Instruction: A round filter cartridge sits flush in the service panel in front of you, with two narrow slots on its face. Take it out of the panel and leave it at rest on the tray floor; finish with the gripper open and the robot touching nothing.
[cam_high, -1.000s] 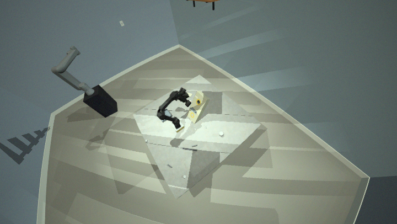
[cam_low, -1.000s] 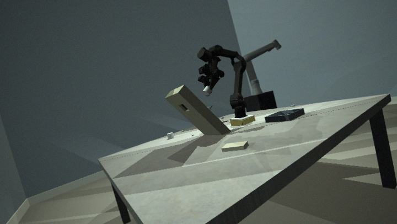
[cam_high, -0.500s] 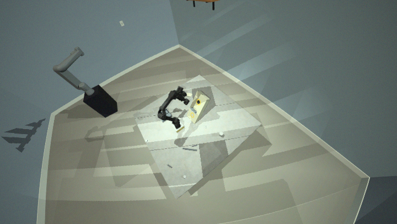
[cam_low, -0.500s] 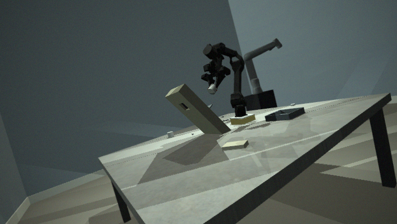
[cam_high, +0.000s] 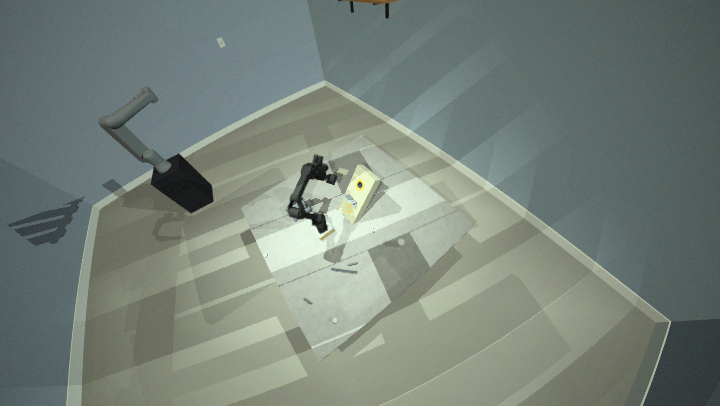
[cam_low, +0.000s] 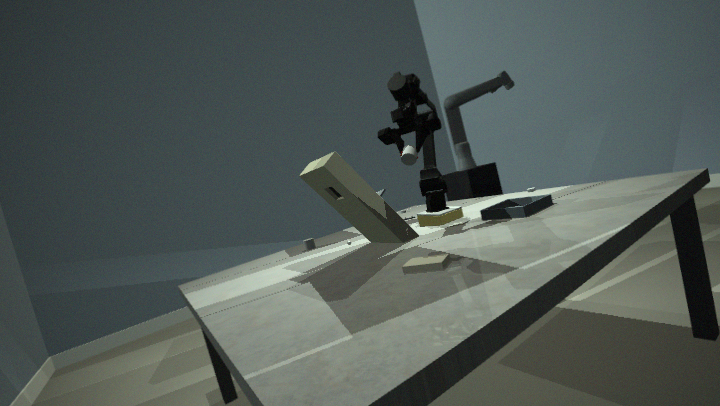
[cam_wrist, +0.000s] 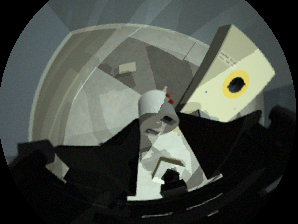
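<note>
The tray lies 280 mm behind my gripper tip, 250 mm below it and 80 mm to the left of it. The rest, counted from my gripper tip: round filter cartridge: right at my gripper tip; beige block: 250 mm below, 230 mm to the left, 180 mm ahead; service panel: 150 mm to the right, 130 mm ahead, 100 mm below.
</note>
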